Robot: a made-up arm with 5 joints.
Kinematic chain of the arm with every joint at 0, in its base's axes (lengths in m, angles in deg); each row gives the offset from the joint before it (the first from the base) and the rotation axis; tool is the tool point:
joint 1: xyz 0 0 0.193 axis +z
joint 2: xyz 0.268 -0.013 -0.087 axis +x
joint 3: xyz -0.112 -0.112 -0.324 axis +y
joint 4: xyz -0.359 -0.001 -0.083 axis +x
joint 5: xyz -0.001 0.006 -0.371 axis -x
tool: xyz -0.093 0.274 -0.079
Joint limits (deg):
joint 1: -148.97..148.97
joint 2: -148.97..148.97
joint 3: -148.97..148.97
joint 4: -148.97..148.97
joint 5: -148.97..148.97
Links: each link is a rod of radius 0.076 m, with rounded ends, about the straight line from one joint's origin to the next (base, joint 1, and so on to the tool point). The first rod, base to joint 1, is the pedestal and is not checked.
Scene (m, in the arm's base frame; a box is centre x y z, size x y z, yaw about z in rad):
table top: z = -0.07
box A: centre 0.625 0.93 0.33 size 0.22 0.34 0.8 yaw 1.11
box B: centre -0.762 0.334 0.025 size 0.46 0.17 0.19 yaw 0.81
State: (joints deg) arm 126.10 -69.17 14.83 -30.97 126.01
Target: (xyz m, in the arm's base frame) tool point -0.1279 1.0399 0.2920
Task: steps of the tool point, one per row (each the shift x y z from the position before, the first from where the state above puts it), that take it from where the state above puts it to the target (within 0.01 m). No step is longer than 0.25 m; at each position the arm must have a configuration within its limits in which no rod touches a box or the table.
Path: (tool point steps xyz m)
1: -0.0497 -0.0186 0.1749
2: -0.0993 -0.0316 0.1763
3: -0.1506 -0.0360 0.1579
4: -0.1961 -0.0289 0.1213
5: -0.2288 -0.0105 0.0702
6: -0.2431 0.0171 0.0099
7: 0.1234 0.1807 0.0262
8: 0.0830 0.2049 -0.0387
9: 0.0300 0.2049 -0.0992
10: -0.0239 0.1789 -0.1489
11: -0.0679 0.1323 -0.1834
12: -0.0936 0.0735 -0.2001
13: -0.0986 0.0141 -0.1994

